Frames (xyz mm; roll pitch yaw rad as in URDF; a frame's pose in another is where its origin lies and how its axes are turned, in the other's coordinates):
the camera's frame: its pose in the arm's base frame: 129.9 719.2 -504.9 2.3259 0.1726 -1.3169
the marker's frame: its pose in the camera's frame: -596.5 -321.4 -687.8 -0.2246 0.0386 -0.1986
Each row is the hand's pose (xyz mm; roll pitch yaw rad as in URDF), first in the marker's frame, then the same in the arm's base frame.
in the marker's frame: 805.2 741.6 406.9 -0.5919 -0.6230 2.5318
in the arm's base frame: 377.9 315.5 -11.3 3.0914 -0.2629 2.8729
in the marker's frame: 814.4 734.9 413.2 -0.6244 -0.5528 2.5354
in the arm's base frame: 379.0 309.1 -22.6 3.0727 -0.3212 2.8320
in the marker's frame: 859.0 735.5 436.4 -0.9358 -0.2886 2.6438
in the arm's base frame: 377.1 265.1 -46.9 2.9060 -0.4775 2.5767
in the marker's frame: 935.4 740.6 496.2 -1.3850 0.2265 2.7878
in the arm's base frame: 355.8 183.8 -95.5 2.7980 -0.7050 1.9886
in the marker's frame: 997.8 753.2 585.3 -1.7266 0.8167 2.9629
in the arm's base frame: 301.6 105.3 -149.5 2.9206 -0.7320 1.1710
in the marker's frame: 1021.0 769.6 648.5 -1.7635 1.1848 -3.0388
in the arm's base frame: 251.9 64.8 -175.7 2.9355 -0.5909 0.7003
